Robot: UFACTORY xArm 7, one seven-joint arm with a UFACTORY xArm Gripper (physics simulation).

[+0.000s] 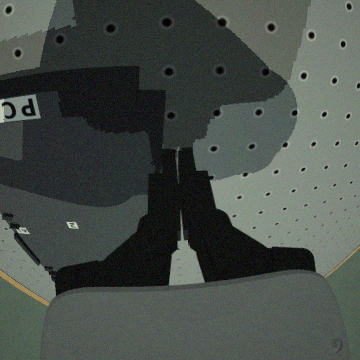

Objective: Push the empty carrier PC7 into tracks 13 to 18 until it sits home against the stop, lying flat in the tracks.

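Frame: origin at the arm's base, x right, y ahead, z up, level; centimetres.
Seen in the pictures: gripper, fingertip midpoint: [176,167].
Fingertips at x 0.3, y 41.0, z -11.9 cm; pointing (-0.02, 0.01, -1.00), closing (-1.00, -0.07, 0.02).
Observation:
Pixels of each thing's top centre, then the offset from my fingertips to it. "spot": a spot on its surface instead. Level surfaces: height alone.
- carrier PC7, middle of its top: [83,270] dx +8.0, dy +10.6, dz +1.7 cm
- grey table top, its level: dz -1.3 cm
- black notched edge, surface spot: [26,249] spot: dx +14.5, dy +10.2, dz +0.1 cm
A white label reading "PC" upside down, cut off by the left edge, marks the carrier PC7 [21,107] at the upper left. It is a dark piece with a black far edge, and much of it lies in shadow, so its outline against the dark surface below is hard to tell. My gripper [176,167] is shut and empty, fingertips together, close beside the dark piece's right edge. Contact cannot be told. The left finger hides part of that edge. The tracks 13 to 18 and the stop cannot be made out.
A grey table top [325,95] with rows of round holes stretches across the top and right. Small white number tags [72,225] sit on the dark surface at lower left, by a black notched edge [26,249]. Green floor [20,325] shows beyond the table's tan rim.

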